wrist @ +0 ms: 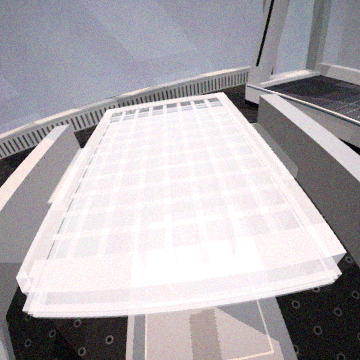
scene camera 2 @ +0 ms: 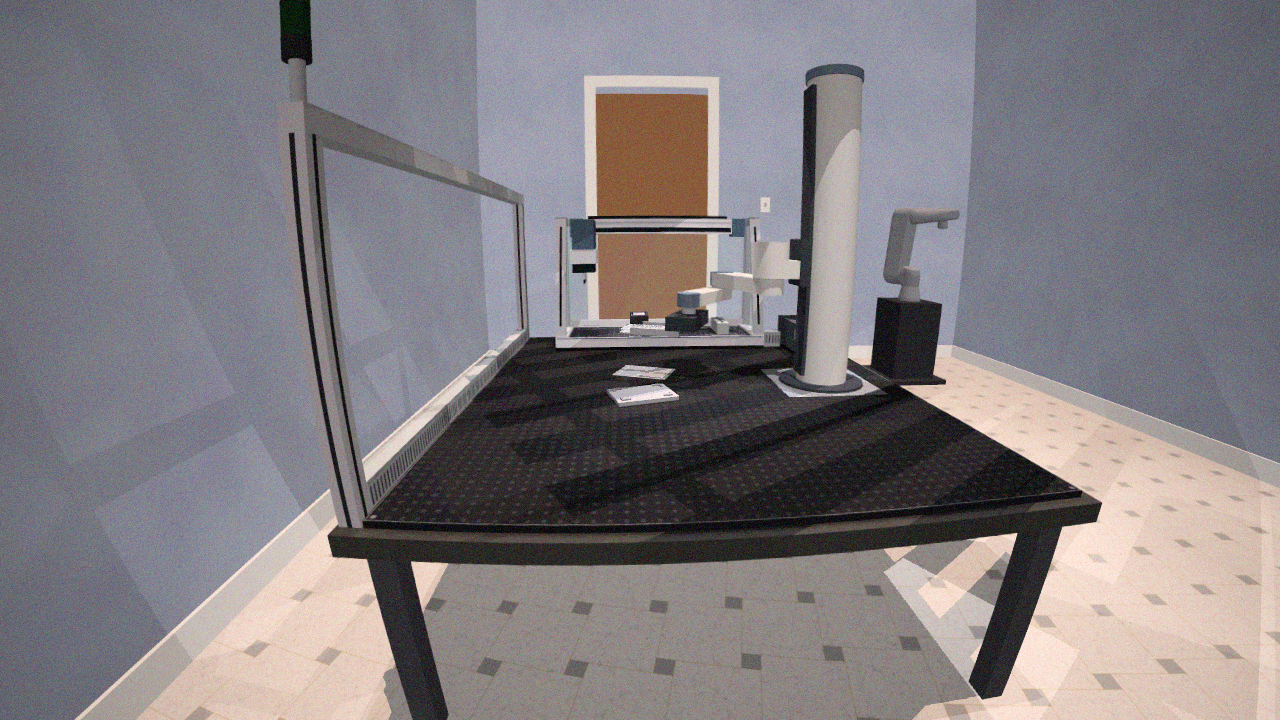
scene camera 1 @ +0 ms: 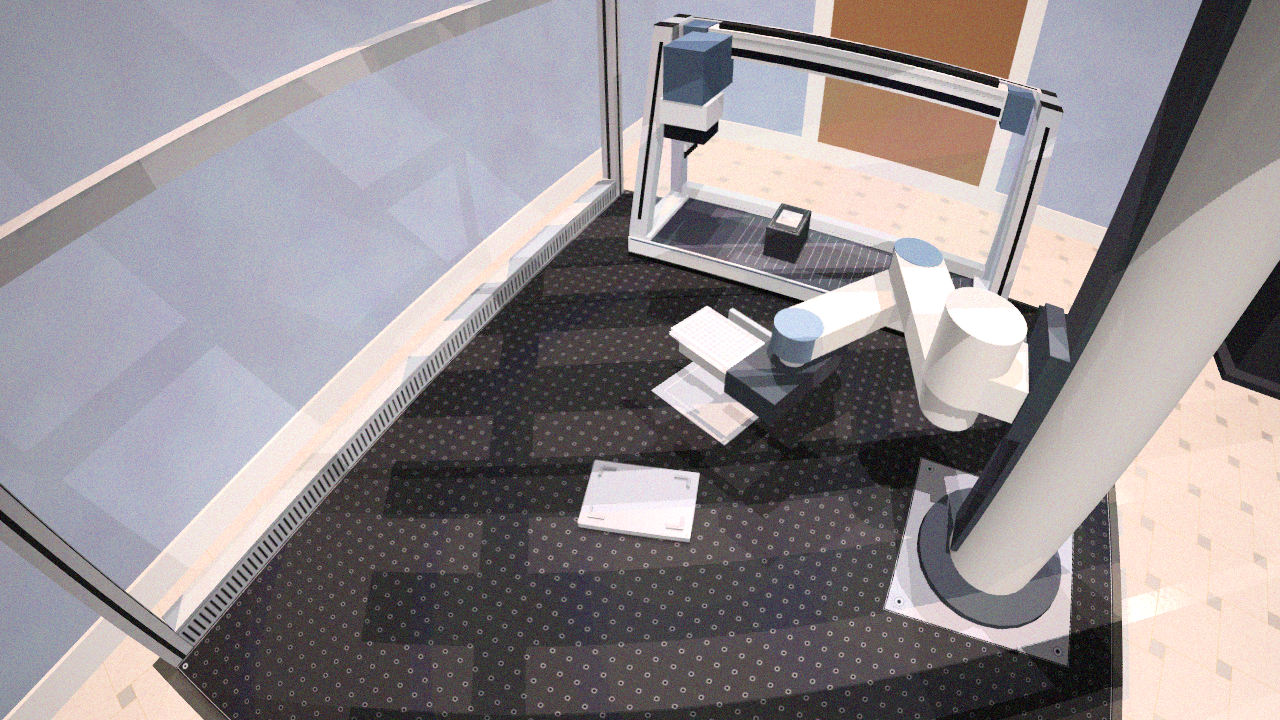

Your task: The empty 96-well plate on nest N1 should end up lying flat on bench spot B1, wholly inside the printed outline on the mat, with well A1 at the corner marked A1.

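Places are measured from the arm's base along level axes (x ahead, y left, z up), in metres.
Pixels of known places: gripper, between the fingertips: point(wrist: 165, 124) point(scene camera 2: 637, 327) point(scene camera 1: 706, 328); arm's base, origin of its link: point(scene camera 2: 819, 384) point(scene camera 1: 987, 558).
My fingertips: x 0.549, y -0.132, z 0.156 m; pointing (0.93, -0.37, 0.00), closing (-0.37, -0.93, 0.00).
Ahead of a thing's pixels: the offset from my fingertips to its top centre. "pt": to the spot under its first point. Level surfaces: height alone.
The 96-well plate @(dx -0.023, dy +0.009, dz +0.002 m) point(scene camera 1: 713, 333) point(scene camera 2: 642, 328) point(wrist: 170, 185) is white and looks level. My gripper point(scene camera 1: 716, 338) point(wrist: 165, 124) is shut on it, with one finger along each long side, and holds it raised over the bench. Nest N1 @(dx -0.006, dy +0.249, dz -0.125 m) point(scene camera 1: 638, 499) point(scene camera 2: 642, 394), a white base with corner brackets, is bare. Spot B1's pale mat @(dz -0.141 m) point(scene camera 1: 702, 398) point(scene camera 2: 642, 371) point(wrist: 170, 335) lies beyond the nest, below the plate. Part of its printed outline shows in the wrist view; the plate and gripper body hide some of the mat. I cannot read the A1 mark.
A gantry frame point(scene camera 1: 716, 270) point(scene camera 2: 662, 341) stands at the back, with a dark block @(pt dx -0.031, dy -0.384, dz -0.035 m) point(scene camera 1: 787, 237) on its deck. My arm's column point(scene camera 1: 1109, 402) point(scene camera 2: 832, 223) stands at the right. A framed clear panel point(scene camera 1: 358, 64) runs along the left bench edge.
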